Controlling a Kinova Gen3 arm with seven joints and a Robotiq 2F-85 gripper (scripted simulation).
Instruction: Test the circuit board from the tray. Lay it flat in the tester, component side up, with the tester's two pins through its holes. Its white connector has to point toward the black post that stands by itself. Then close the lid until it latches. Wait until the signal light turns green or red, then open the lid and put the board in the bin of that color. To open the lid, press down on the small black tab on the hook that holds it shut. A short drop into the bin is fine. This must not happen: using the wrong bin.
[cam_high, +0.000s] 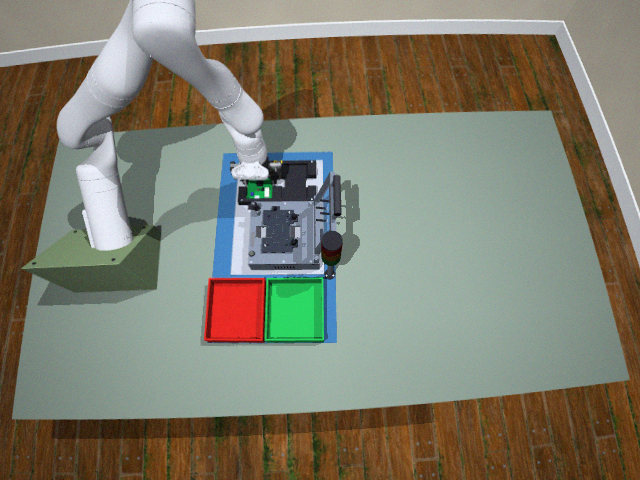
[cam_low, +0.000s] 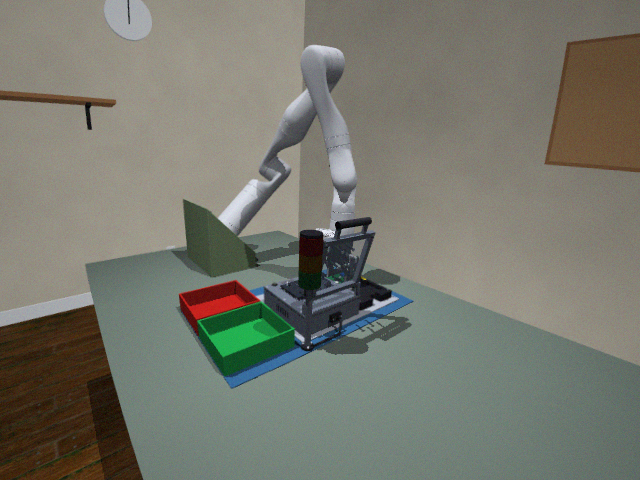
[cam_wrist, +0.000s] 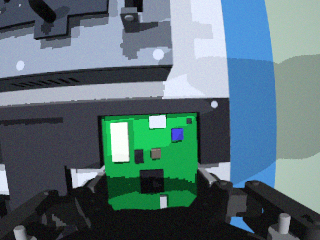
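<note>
My gripper is now right at the green circuit board. Round my hand: nest 7 cm ahead, 16 cm to the right, 5 cm above; black latch hook 11 cm to the right, 7 cm above; clear lid 19 cm ahead, 16 cm to the right, 16 cm above.
</note>
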